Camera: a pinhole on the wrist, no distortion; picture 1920 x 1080 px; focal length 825.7 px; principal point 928.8 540.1 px. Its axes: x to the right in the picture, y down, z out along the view. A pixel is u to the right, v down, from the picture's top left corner.
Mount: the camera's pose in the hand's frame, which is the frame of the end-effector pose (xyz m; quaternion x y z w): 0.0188 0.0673 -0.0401 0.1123 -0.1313 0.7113 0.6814
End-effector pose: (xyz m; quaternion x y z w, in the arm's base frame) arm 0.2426 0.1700 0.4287 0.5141 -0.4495 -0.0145 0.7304
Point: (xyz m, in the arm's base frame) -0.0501 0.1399 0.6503
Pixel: outside the picture
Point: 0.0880 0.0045 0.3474
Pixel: 820 763
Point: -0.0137 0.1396 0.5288
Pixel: 1734 885
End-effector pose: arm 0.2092 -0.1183 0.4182 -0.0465 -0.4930 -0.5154 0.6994
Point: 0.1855 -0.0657 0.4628
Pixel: 920 674
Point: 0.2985 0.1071 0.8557
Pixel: outside the picture
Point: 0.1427 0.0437 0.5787
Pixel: 1333 536
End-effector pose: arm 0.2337 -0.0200 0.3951 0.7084 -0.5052 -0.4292 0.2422
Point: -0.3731 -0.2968 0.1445
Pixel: 1443 129
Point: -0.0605 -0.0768 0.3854
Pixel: 1574 489
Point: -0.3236 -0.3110 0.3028
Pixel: 1743 56
